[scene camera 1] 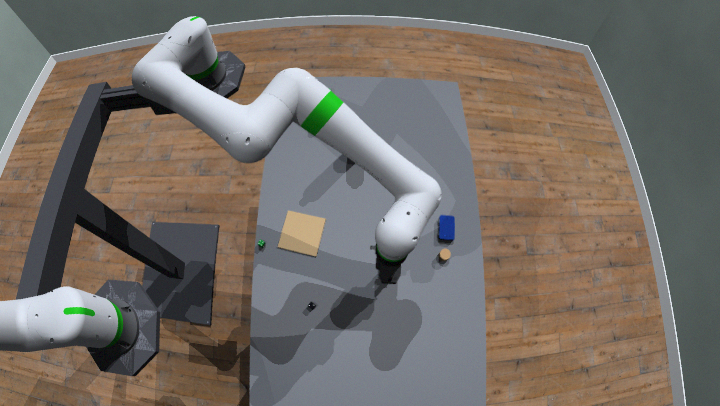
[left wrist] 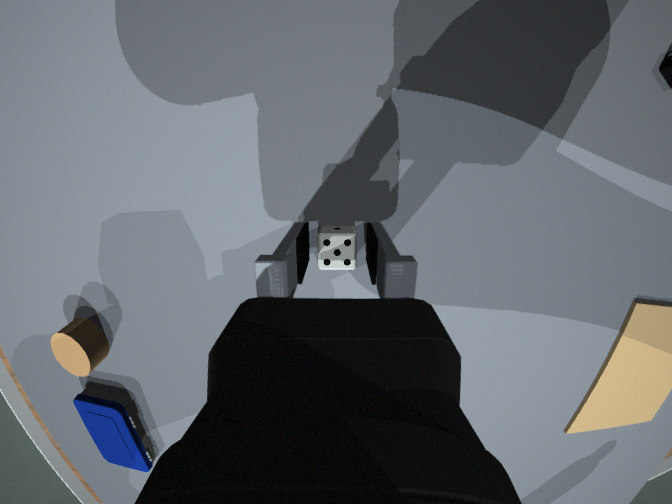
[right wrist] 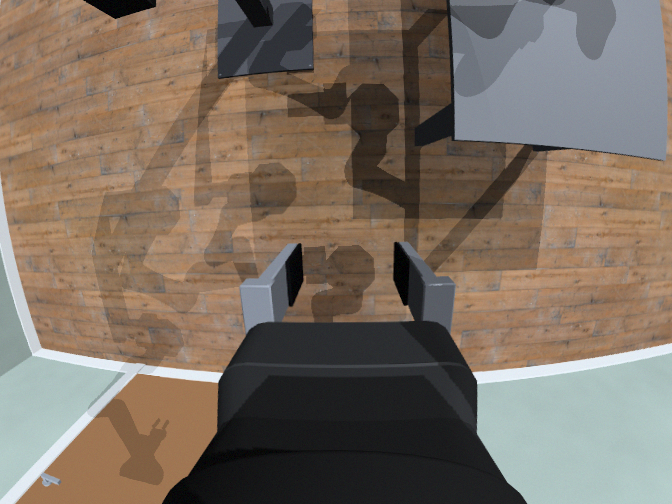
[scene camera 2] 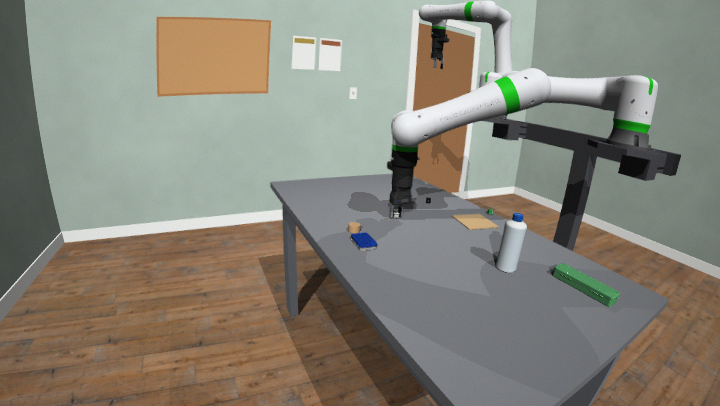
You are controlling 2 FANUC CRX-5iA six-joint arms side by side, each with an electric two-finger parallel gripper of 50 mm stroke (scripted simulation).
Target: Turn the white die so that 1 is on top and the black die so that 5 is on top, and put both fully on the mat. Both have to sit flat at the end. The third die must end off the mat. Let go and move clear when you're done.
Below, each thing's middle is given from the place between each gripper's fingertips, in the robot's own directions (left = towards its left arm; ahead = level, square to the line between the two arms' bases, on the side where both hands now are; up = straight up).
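My left gripper (scene camera 2: 395, 216): 1 cm above the white die (left wrist: 337, 245). From my left hand: blue box (left wrist: 111, 420), 19 cm ahead, 20 cm to the left, 1 cm below; tan cylinder (left wrist: 81, 346), 19 cm ahead, 10 cm to the left, 1 cm below; tan mat (scene camera 1: 301, 233), 31 cm behind, 10 cm to the left, 2 cm below.
From my right hand: tan mat, 31 cm ahead, 96 cm to the left, 68 cm below; white die, 62 cm ahead, 86 cm to the left, 67 cm below; blue box, 81 cm ahead, 106 cm to the left, 67 cm below; tan cylinder, 81 cm ahead, 96 cm to the left, 67 cm below.
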